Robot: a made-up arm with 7 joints. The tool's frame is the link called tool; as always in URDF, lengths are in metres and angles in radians. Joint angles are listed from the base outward. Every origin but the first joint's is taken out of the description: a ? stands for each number. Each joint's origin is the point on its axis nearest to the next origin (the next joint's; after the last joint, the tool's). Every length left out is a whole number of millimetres.
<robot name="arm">
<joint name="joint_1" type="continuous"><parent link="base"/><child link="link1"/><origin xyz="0 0 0.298"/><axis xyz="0 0 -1"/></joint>
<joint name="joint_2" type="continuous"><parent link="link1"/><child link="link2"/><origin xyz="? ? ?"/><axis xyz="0 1 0"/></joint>
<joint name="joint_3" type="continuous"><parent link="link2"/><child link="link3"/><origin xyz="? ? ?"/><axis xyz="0 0 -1"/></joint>
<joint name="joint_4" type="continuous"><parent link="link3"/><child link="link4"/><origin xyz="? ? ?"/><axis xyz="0 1 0"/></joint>
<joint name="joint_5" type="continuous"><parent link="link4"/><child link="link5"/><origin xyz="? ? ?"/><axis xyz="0 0 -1"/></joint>
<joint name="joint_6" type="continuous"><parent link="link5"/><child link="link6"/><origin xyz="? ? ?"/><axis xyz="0 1 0"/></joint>
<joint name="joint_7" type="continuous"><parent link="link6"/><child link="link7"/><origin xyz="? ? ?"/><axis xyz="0 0 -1"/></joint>
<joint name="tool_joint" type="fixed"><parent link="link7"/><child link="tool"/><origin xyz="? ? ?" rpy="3.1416 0 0"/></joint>
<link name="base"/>
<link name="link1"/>
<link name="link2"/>
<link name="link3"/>
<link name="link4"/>
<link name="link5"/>
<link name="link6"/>
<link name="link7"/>
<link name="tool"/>
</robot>
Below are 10 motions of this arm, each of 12 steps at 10 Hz.
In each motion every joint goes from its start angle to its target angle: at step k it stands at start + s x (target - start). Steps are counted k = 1, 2, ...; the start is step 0. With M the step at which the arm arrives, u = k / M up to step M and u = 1 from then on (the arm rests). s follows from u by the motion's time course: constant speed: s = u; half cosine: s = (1 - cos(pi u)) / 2; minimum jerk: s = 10 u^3 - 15 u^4 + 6 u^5.
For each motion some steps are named. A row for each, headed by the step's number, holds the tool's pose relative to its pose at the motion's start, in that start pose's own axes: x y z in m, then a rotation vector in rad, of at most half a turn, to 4 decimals.
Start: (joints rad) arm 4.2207 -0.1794 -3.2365 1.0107 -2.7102 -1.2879 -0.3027
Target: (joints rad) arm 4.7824 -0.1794 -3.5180 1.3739 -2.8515 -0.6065 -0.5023
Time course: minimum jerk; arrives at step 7
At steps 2, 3, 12:
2: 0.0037 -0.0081 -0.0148 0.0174 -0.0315 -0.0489
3: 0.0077 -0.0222 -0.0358 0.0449 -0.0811 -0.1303
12: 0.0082 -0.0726 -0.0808 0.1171 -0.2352 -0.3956

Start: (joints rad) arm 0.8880 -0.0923 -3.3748 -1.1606 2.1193 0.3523 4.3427
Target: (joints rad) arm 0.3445 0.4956 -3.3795 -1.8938 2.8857 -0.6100 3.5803
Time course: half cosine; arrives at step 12
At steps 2, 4, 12:
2: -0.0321 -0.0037 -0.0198 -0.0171 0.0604 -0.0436
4: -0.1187 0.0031 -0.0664 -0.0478 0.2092 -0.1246
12: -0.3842 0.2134 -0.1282 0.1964 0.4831 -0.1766

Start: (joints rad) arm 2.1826 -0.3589 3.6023 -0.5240 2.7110 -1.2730 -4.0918
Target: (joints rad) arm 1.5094 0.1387 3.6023 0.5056 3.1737 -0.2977 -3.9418
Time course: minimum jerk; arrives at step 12
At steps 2, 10, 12:
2: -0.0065 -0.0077 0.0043 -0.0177 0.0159 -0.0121
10: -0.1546 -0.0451 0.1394 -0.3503 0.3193 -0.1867
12: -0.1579 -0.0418 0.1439 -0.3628 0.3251 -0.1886

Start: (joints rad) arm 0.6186 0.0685 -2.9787 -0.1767 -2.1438 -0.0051 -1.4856
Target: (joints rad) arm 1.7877 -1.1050 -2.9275 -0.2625 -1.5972 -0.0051 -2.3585
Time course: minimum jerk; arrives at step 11
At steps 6, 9, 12:
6: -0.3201 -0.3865 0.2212 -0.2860 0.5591 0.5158
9: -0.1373 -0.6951 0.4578 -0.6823 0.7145 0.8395
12: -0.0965 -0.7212 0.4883 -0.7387 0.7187 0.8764

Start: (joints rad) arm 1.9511 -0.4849 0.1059 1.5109 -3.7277 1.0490 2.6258
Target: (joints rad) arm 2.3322 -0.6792 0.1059 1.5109 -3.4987 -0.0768 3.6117
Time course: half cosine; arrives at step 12
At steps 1, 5, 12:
1: 0.0008 -0.0012 0.0004 0.0023 -0.0137 0.0226
5: 0.0180 -0.0208 0.0201 0.0237 -0.2989 0.5112
12: 0.0337 -0.0314 0.0992 -0.0310 -0.8389 1.4078

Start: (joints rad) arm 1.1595 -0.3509 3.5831 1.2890 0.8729 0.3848 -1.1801
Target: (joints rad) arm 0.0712 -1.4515 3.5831 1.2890 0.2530 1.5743 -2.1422
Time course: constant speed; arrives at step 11
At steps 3, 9, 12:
3: 0.2012 -0.1475 -0.0074 0.1493 -0.3670 -0.0578
9: 0.5859 -0.2209 0.2192 0.7390 -0.4082 0.2074
12: 0.6764 -0.1745 0.3099 0.8968 -0.1668 0.3076

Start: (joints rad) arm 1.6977 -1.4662 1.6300 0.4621 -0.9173 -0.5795 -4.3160
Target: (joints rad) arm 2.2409 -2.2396 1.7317 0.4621 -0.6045 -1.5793 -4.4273
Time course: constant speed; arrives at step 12
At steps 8, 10, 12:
8: 0.3129 0.4691 0.0634 1.1221 -0.5227 0.0066
10: 0.3902 0.5401 0.1335 1.3765 -0.6618 0.0211
12: 0.4629 0.5860 0.2128 1.6156 -0.8057 0.0484

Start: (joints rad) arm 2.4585 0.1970 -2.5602 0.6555 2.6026 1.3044 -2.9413
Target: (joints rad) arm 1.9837 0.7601 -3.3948 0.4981 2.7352 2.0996 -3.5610
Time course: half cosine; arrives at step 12
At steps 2, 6, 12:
2: -0.0226 0.0123 -0.0158 0.0740 0.0581 -0.1058
6: -0.1510 0.1478 -0.0800 0.5741 0.5285 -0.6817
12: -0.2388 0.3532 -0.0501 1.1589 1.2704 -0.9992

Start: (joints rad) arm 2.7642 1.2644 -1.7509 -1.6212 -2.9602 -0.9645 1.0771
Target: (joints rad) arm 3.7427 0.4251 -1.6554 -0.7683 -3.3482 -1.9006 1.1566
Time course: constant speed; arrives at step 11
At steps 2, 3, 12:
2: 0.1498 0.0335 -0.0052 0.2747 -0.1475 -0.0300
3: 0.2261 0.0495 0.0107 0.4128 -0.2268 -0.0076
12: 0.5485 0.2009 0.4319 1.2886 -0.5466 0.9961

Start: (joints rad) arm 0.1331 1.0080 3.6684 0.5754 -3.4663 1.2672 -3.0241
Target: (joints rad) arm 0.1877 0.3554 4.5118 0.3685 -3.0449 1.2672 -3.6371
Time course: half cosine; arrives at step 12
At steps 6, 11, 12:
6: 0.1111 -0.1393 0.1768 -0.6544 -0.1467 -0.0446
11: 0.1759 -0.2338 0.4352 -1.3096 -0.4404 -0.1702
12: 0.1770 -0.2357 0.4456 -1.3325 -0.4531 -0.1751

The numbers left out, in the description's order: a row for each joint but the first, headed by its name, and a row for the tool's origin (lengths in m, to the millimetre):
joint_2: 0 -0.018 0
joint_3: 0 0 0.495
joint_4: 0 -0.009 0
joint_5: 0 0 0.199
joint_6: 0 0 0
joint_7: 0 0 0.163
tool: 0 0 0

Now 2 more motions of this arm.
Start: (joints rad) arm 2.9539 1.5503 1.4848 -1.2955 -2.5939 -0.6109 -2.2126
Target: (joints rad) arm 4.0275 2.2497 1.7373 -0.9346 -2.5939 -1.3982 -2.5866
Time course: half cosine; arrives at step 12
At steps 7, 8, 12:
7: -0.0592 -0.4489 0.4939 -1.3235 -0.2631 0.0226
8: -0.0710 -0.4643 0.6199 -1.5557 -0.3425 0.0571
12: -0.1068 -0.4206 0.8623 -2.0082 -0.5157 0.1667

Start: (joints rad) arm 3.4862 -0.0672 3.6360 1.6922 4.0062 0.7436 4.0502
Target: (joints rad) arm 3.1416 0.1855 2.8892 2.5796 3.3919 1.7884 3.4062
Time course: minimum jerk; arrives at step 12
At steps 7, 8, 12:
7: -0.1959 0.0772 0.1450 0.3051 0.7605 -1.1626
8: -0.2087 0.0887 0.1902 0.3113 0.8945 -1.3736
12: -0.2108 0.0985 0.2601 0.2899 1.0839 -1.6629

